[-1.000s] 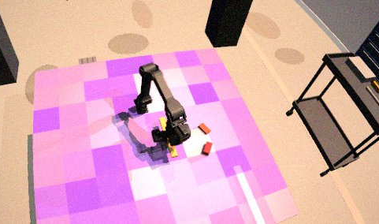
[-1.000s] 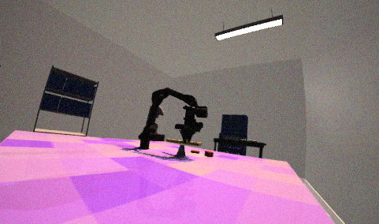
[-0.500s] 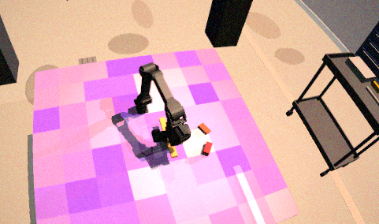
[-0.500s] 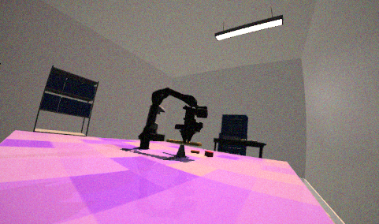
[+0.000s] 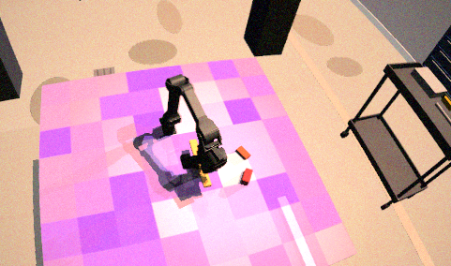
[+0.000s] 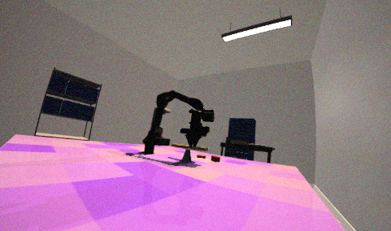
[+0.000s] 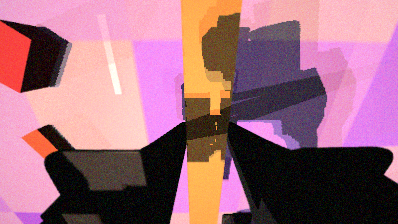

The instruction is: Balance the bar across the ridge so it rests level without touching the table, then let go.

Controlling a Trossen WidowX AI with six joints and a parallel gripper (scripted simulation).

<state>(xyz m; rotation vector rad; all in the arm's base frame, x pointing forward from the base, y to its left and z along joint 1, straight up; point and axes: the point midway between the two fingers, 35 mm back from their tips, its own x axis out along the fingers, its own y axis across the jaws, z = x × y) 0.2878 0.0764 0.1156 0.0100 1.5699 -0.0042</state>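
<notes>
Now: the long bar 3 cm behind my gripper tip. The rest, counted from my gripper tip: red block: 6 cm ahead, 20 cm to the left, 6 cm below; orange block: 7 cm behind, 24 cm to the left, 7 cm below.
</notes>
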